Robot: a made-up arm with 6 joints. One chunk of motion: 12 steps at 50 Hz.
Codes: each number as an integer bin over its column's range. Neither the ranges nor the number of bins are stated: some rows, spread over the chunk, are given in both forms.
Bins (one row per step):
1: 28 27 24 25 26 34
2: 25 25 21 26 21 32
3: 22 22 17 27 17 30
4: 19 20 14 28 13 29
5: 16 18 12 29 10 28
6: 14 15 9 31 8 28
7: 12 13 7 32 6 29
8: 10 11 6 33 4 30
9: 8 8 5 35 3 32
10: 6 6 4 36 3 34
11: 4 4 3 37 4 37
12: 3 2 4 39 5 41
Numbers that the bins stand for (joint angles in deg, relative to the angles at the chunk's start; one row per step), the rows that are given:
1: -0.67 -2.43 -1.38 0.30 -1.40 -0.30
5: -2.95 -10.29 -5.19 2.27 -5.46 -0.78
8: -4.10 -16.40 -7.10 4.24 -6.98 -0.62
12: -5.43 -24.25 -7.73 7.19 -6.73 0.25
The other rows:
2: -1.24 -4.17 -2.33 0.79 -2.67 -0.46
3: -1.81 -6.79 -3.60 1.29 -3.68 -0.62
4: -2.38 -8.54 -4.56 1.78 -4.70 -0.70
6: -3.33 -12.90 -6.14 3.25 -5.97 -0.78
7: -3.71 -14.65 -6.78 3.75 -6.48 -0.70
9: -4.48 -19.02 -7.41 5.22 -7.24 -0.46
10: -4.86 -20.76 -7.73 5.71 -7.24 -0.30
11: -5.24 -22.51 -8.05 6.21 -6.98 -0.06

